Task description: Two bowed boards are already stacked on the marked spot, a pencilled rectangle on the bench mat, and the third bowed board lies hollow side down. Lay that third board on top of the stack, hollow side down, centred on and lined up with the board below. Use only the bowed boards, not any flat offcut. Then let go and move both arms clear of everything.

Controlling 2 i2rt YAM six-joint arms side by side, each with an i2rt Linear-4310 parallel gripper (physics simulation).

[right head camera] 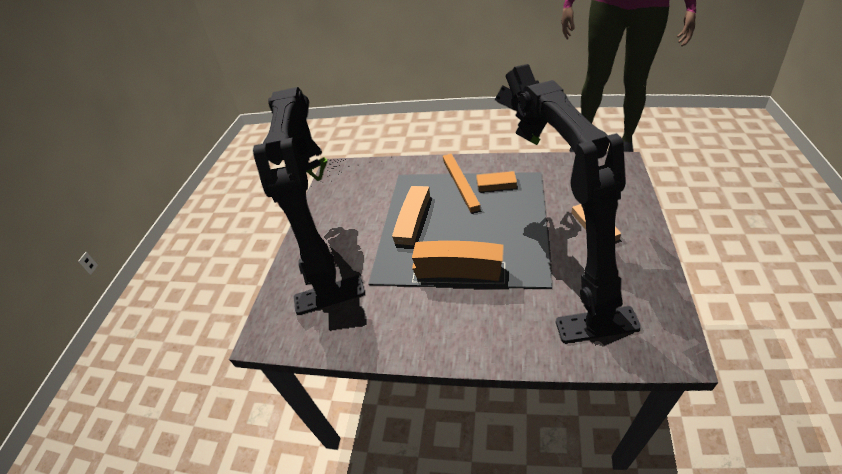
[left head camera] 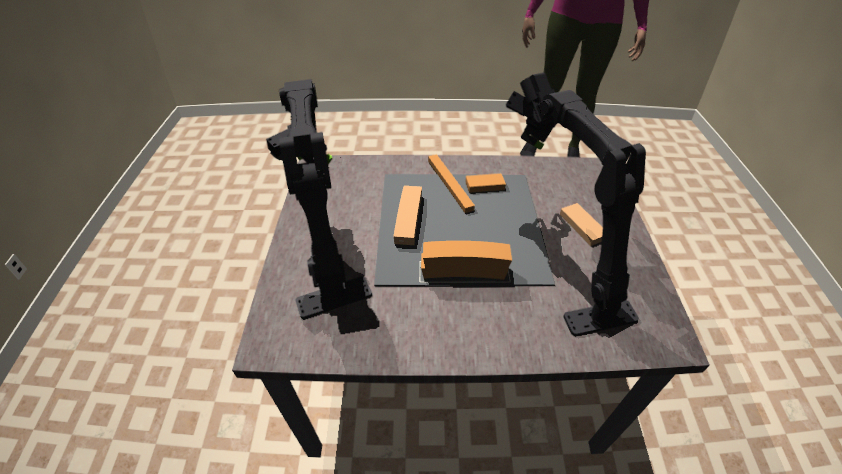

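Seen in the pictures: left gripper, between the fingertips: (right head camera: 312, 171); right gripper, between the fingertips: (right head camera: 543, 121); left arm's base, origin of its link: (right head camera: 329, 295) (left head camera: 333, 298); right arm's base, origin of its link: (right head camera: 597, 325) (left head camera: 600, 318).
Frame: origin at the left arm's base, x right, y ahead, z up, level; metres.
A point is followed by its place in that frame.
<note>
Two bowed boards stand stacked as one thick arched block (left head camera: 466, 249) {z 0.097, x 0.361, y -0.063 m} (right head camera: 457, 250) {z 0.097, x 0.364, y -0.067 m} at the near edge of the grey mat (left head camera: 494, 220) {z 0.006, x 0.549, y 0.085 m} (right head camera: 500, 220) {z 0.006, x 0.550, y 0.083 m}, humped side up. Thin pencilled lines show around its foot. The third bowed board (left head camera: 407, 213) {z 0.055, x 0.291, y 0.176 m} (right head camera: 411, 211) {z 0.054, x 0.301, y 0.184 m} lies apart at the left of the mat, arched side up, running front to back. My left gripper (right head camera: 318, 168) {z 0.213, x 0.048, y 0.305 m} is open and raised over the table's far left, mostly hidden by its own arm in the left head view. My right gripper (left head camera: 535, 143) (right head camera: 534, 138) is open, high beyond the far right of the mat.
A long narrow strip (left head camera: 451, 183) {z 0.029, x 0.496, y 0.283 m} (right head camera: 462, 183) {z 0.028, x 0.500, y 0.277 m} lies slantwise at the mat's far side, with a short flat block (left head camera: 485, 179) {z 0.032, x 0.610, y 0.253 m} (right head camera: 496, 178) {z 0.032, x 0.610, y 0.250 m} beside it. Another flat piece (left head camera: 580, 222) {z 0.025, x 0.784, y -0.050 m} (right head camera: 579, 214) {z 0.024, x 0.770, y -0.009 m} lies right of the mat, near the right arm. A person stands behind the table.
</note>
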